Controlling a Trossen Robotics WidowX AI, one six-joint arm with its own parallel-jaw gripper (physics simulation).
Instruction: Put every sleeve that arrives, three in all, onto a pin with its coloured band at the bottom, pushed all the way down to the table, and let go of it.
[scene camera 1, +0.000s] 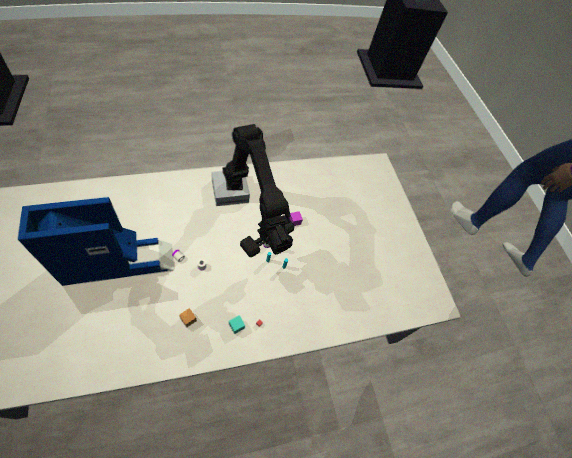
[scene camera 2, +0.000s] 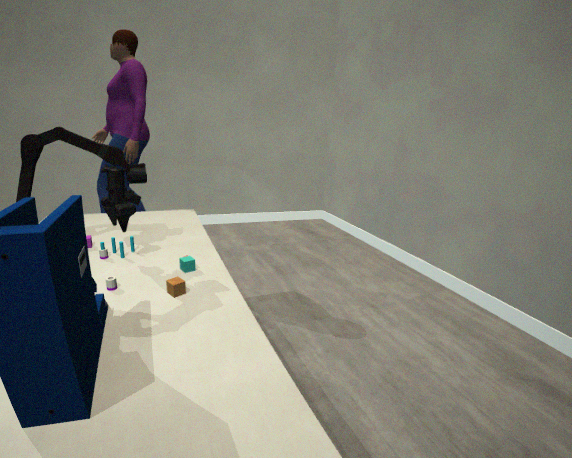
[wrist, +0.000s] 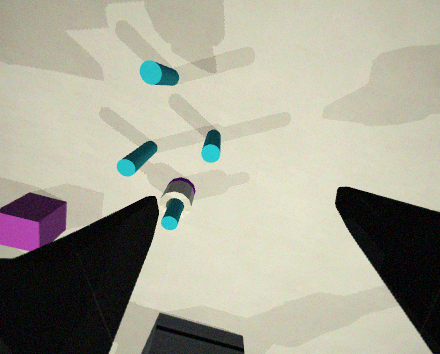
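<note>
My gripper (scene camera 2: 119, 227) (wrist: 245, 200) is open and empty, above the table near the pins. One white sleeve (scene camera 2: 103, 253) (wrist: 179, 192) is around a teal pin, purple band at the bottom against the table; the left fingertip appears beside it in the wrist view. Three bare pins stand nearby: one pin (wrist: 159, 73) (scene camera 1: 285, 263), another pin (wrist: 137, 159) and a third pin (wrist: 211, 146). A second sleeve (scene camera 1: 201, 265) (scene camera 2: 111, 283) stands upright on the table, band down. A third sleeve (scene camera 1: 178, 255) appears to lie on its side at the chute outlet; the dispenser hides it in scene camera 2.
The blue dispenser (scene camera 1: 90, 260) (scene camera 2: 55, 300) stands at the left, its rails towards the sleeves. A magenta cube (scene camera 1: 296, 218) (wrist: 22, 227) is near the pins. An orange cube (scene camera 1: 188, 317) (scene camera 2: 176, 287), a teal cube (scene camera 1: 237, 324) (scene camera 2: 187, 263) and a small red cube (scene camera 1: 259, 323) lie towards the front.
</note>
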